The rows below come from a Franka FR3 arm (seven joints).
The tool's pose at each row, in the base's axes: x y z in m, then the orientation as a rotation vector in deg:
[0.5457 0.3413 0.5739 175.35 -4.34 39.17]
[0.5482 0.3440 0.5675 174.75 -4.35 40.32]
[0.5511 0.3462 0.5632 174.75 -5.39 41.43]
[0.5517 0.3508 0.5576 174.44 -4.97 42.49]
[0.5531 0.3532 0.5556 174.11 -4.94 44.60]
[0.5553 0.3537 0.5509 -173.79 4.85 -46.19]
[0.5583 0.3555 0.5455 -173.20 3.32 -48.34]
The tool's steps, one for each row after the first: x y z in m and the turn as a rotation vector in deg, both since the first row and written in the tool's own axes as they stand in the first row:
[-0.0006 -0.0028 0.0068 -0.31 0.81 -0.05]
[0.0001 -0.0051 0.0119 -0.16 1.49 0.66]
[-0.0019 -0.0097 0.0172 -0.15 2.20 0.39]
[-0.0016 -0.0121 0.0195 0.07 3.55 0.42]
[-0.0017 -0.0127 0.0247 0.41 4.57 0.44]
[-0.0013 -0.0146 0.0308 0.70 5.99 -0.49]

